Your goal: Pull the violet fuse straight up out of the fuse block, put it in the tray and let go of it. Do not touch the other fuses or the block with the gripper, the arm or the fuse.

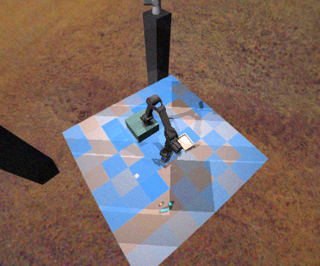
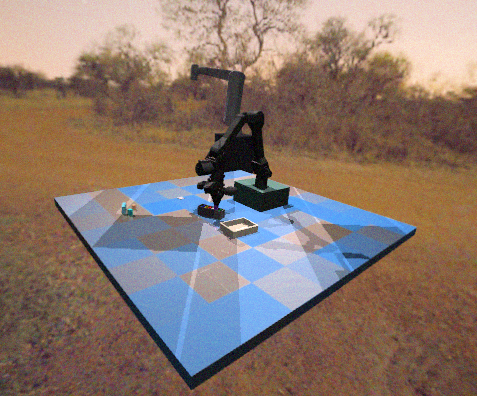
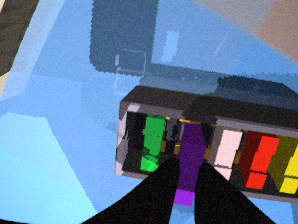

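My gripper tip is now 1 cm past the green fuse, 2 cm to the right of it and 3 cm above it. From my gripper tip the other things lie so: violet fuse 1 cm below; then beige tray 3 cm ahead, 17 cm to the left, 5 cm below; then white fuse 2 cm to the right, 3 cm below.
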